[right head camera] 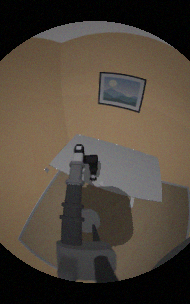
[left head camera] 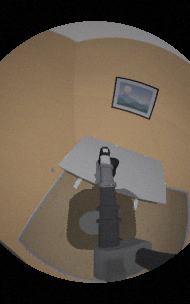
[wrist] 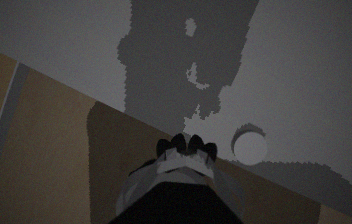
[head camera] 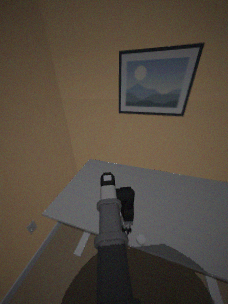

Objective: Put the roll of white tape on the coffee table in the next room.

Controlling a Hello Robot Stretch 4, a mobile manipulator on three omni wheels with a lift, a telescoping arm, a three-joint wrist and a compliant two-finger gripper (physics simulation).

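Places are measured from the robot's base along level axes (x ahead, y left, z up), in metres.
Pixels of known places: gripper, fingertip midpoint: (right head camera: 92, 179) (wrist: 186, 147) (head camera: 125, 232); robot's base, link origin: (right head camera: 86, 219) (left head camera: 91, 221).
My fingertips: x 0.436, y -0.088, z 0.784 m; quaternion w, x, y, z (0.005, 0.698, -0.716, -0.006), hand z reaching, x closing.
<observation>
Ahead of a thing's pixels: the offset from my fingertips to its top centre. Level surfaces: height alone.
The roll of white tape {dz -0.068, dx -0.014, dy -0.093 m} (head camera: 141, 240) (wrist: 250, 148) is a pale round disc on the grey-white table {dz -0.092 m} (head camera: 170, 205) (left head camera: 142, 175) (right head camera: 132, 172) (wrist: 305, 75), close to its front edge. My gripper (head camera: 127, 230) (wrist: 186, 147) is shut, with its dark fingertips close together and no object between them. It hangs above the table's front edge, to the left of the tape and apart from it. In the right head view the gripper (right head camera: 93, 177) shows beside the arm. I cannot tell from these views whether this is the coffee table.
A framed mountain picture (head camera: 152, 82) (left head camera: 134, 97) (right head camera: 122, 91) hangs on the tan wall behind the table. Another wall stands at the left, with a small outlet {dz -0.355, dx +0.319, dy +0.814 m} (head camera: 32, 227) low on it. White table legs (head camera: 82, 244) reach down to the brown floor. Shadows cross table and floor.
</observation>
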